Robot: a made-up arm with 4 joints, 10 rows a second.
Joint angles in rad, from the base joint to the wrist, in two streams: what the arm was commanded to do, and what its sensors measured. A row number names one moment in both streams.
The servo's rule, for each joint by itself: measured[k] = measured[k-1] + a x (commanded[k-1-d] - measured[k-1]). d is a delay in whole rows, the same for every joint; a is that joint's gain. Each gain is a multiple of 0.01, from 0.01 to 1. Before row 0 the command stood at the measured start. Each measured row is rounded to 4 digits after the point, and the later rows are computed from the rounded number. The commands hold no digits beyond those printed.
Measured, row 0:
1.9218 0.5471 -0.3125 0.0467
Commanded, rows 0 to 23:
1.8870 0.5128 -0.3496 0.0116
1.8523 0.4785 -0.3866 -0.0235
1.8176 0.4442 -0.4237 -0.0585
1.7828 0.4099 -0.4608 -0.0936
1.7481 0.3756 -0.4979 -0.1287
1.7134 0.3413 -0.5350 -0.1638
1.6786 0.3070 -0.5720 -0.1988
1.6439 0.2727 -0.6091 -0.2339
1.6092 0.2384 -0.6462 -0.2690
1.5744 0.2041 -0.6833 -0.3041
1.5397 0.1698 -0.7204 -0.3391
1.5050 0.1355 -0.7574 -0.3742
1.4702 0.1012 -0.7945 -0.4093
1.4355 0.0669 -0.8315 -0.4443
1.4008 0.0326 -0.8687 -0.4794
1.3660 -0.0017 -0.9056 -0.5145
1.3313 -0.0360 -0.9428 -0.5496
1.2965 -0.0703 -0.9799 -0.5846
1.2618 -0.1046 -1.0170 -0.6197
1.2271 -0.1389 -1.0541 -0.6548
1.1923 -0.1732 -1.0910 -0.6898
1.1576 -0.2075 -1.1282 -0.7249
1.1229 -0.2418 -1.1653 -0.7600
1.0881 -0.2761 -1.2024 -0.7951
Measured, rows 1 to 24:
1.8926 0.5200 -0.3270 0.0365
1.8587 0.4872 -0.3502 0.0191
1.8242 0.4532 -0.3789 -0.0034
1.7894 0.4190 -0.4108 -0.0296
1.7547 0.3847 -0.4448 -0.0583
1.7200 0.3504 -0.4800 -0.0889
1.6852 0.3161 -0.5159 -0.1208
1.6505 0.2818 -0.5522 -0.1536
1.6158 0.2475 -0.5889 -0.1871
1.5810 0.2132 -0.6257 -0.2210
1.5463 0.1789 -0.6626 -0.2552
1.5116 0.1446 -0.6996 -0.2897
1.4768 0.1103 -0.7366 -0.3244
1.4421 0.0760 -0.7736 -0.3592
1.4074 0.0417 -0.8107 -0.3941
1.3726 0.0074 -0.8477 -0.4290
1.3379 -0.0269 -0.8848 -0.4640
1.3031 -0.0612 -0.9219 -0.4990
1.2684 -0.0955 -0.9590 -0.5340
1.2337 -0.1298 -0.9961 -0.5690
1.1989 -0.1641 -1.0331 -0.6040
1.1642 -0.1984 -1.0702 -0.6391
1.1295 -0.2327 -1.1073 -0.6742
1.0947 -0.2670 -1.1444 -0.7093
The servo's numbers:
d 0
a 0.84 0.79 0.39 0.29

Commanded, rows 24 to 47:
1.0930 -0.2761 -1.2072 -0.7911
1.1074 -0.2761 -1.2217 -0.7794
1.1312 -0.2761 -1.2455 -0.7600
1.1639 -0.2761 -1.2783 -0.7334
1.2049 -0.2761 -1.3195 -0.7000
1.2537 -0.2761 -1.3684 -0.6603
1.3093 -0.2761 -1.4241 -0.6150
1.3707 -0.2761 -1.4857 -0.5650
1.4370 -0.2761 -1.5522 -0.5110
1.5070 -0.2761 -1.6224 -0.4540
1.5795 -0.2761 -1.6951 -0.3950
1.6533 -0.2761 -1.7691 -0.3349
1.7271 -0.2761 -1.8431 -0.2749
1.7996 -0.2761 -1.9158 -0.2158
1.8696 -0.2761 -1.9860 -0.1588
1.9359 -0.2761 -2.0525 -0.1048
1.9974 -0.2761 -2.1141 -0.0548
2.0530 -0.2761 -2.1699 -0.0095
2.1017 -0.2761 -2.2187 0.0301
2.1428 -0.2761 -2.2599 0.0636
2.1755 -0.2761 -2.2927 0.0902
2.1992 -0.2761 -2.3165 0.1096
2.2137 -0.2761 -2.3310 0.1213
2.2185 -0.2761 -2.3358 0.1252
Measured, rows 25 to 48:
1.0933 -0.2742 -1.1689 -0.7330
1.1051 -0.2757 -1.1895 -0.7465
1.1270 -0.2760 -1.2113 -0.7504
1.1580 -0.2761 -1.2374 -0.7455
1.1974 -0.2761 -1.2694 -0.7323
1.2447 -0.2761 -1.3080 -0.7114
1.2990 -0.2761 -1.3533 -0.6834
1.3592 -0.2761 -1.4049 -0.6491
1.4246 -0.2761 -1.4623 -0.6091
1.4938 -0.2761 -1.5247 -0.5641
1.5658 -0.2761 -1.5912 -0.5151
1.6393 -0.2761 -1.6606 -0.4628
1.7131 -0.2761 -1.7318 -0.4083
1.7858 -0.2761 -1.8036 -0.3525
1.8562 -0.2761 -1.8747 -0.2963
1.9231 -0.2761 -1.9440 -0.2408
1.9855 -0.2761 -2.0103 -0.1869
2.0422 -0.2761 -2.0725 -0.1355
2.0922 -0.2761 -2.1295 -0.0875
2.1347 -0.2761 -2.1804 -0.0437
2.1690 -0.2761 -2.2242 -0.0049
2.1944 -0.2761 -2.2602 0.0283
2.2106 -0.2761 -2.2878 0.0553
2.2172 -0.2761 -2.3065 0.0756

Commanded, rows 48 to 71:
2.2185 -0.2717 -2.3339 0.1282
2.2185 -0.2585 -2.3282 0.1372
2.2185 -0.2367 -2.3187 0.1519
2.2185 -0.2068 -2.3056 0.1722
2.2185 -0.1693 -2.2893 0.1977
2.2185 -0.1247 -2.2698 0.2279
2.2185 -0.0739 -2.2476 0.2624
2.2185 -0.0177 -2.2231 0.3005
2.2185 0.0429 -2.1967 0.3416
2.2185 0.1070 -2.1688 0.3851
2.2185 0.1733 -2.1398 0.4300
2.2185 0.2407 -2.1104 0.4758
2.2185 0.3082 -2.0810 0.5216
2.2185 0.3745 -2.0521 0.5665
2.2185 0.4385 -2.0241 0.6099
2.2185 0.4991 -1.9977 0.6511
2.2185 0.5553 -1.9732 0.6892
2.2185 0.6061 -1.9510 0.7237
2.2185 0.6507 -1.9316 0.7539
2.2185 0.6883 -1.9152 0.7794
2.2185 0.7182 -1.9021 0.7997
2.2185 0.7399 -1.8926 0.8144
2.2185 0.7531 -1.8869 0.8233
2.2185 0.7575 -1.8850 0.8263
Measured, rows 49 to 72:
2.2183 -0.2726 -2.3172 0.0909
2.2185 -0.2615 -2.3215 0.1043
2.2185 -0.2419 -2.3204 0.1181
2.2185 -0.2142 -2.3146 0.1338
2.2185 -0.1787 -2.3047 0.1523
2.2185 -0.1360 -2.2911 0.1742
2.2185 -0.0869 -2.2741 0.1998
2.2185 -0.0322 -2.2542 0.2290
2.2185 0.0271 -2.2318 0.2617
2.2185 0.0902 -2.2072 0.2975
2.2185 0.1558 -2.1809 0.3359
2.2185 0.2229 -2.1534 0.3765
2.2185 0.2903 -2.1252 0.4186
2.2185 0.3568 -2.0967 0.4615
2.2185 0.4213 -2.0684 0.5045
2.2185 0.4828 -2.0408 0.5470
2.2185 0.5401 -2.0144 0.5882
2.2185 0.5922 -1.9897 0.6275
2.2185 0.6384 -1.9670 0.6642
2.2185 0.6778 -1.9468 0.6976
2.2185 0.7097 -1.9294 0.7272
2.2185 0.7336 -1.9150 0.7525
2.2185 0.7490 -1.9040 0.7730
2.2185 0.7557 -1.8966 0.7885

